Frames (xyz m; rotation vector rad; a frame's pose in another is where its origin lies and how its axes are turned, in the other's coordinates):
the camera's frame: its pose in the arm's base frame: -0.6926 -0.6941 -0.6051 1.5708 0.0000 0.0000
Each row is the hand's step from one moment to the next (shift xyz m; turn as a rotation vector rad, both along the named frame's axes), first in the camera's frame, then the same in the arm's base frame.
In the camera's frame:
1: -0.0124 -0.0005 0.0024 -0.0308 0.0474 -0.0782
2: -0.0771 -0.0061 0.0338 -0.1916 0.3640 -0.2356
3: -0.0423 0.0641 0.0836 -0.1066 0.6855 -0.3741
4: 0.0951 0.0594 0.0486 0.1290 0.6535 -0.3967
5: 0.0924 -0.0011 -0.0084 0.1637 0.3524 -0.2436
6: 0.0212 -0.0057 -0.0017 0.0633 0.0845 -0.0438
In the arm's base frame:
1: -0.0124 -0.0024 -0.0005 -0.0308 0.0782 0.0474
2: -0.0771 -0.0338 -0.0061 -0.1916 0.2356 0.3640
3: -0.0423 -0.0836 0.0641 -0.1066 0.3741 0.6855
4: 0.0951 -0.0486 0.0594 0.1290 0.3967 0.6535
5: 0.0924 0.0084 -0.0011 0.1637 0.2436 0.3524
6: 0.0212 0.0017 -0.0057 0.0633 0.0438 0.0845

